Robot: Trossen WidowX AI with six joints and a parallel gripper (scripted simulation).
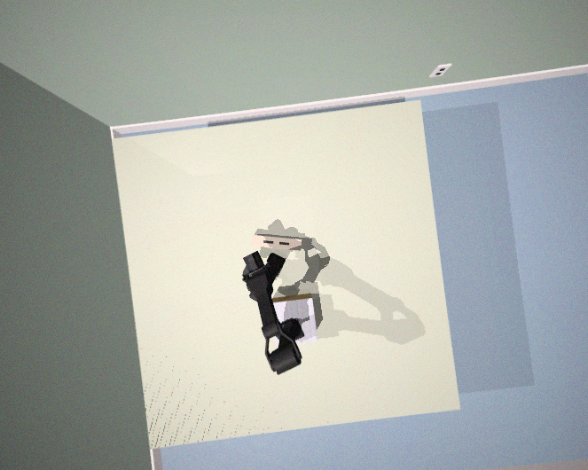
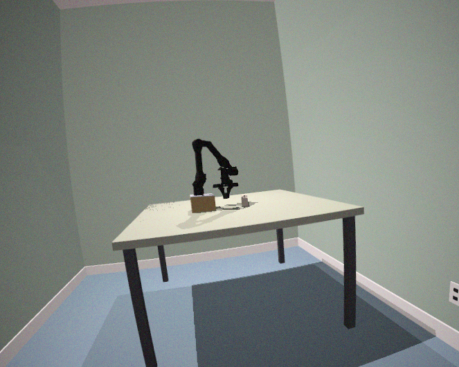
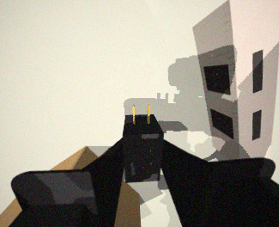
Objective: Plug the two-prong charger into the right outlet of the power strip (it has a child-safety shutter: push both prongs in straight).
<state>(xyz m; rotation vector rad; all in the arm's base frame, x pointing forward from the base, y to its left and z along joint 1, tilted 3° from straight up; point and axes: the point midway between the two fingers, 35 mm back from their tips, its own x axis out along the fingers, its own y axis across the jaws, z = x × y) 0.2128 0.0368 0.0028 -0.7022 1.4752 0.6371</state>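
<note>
Now: the dark two-prong charger 1 cm to the left of my gripper tip, 1 cm ahead of it and 1 cm above it.
</note>
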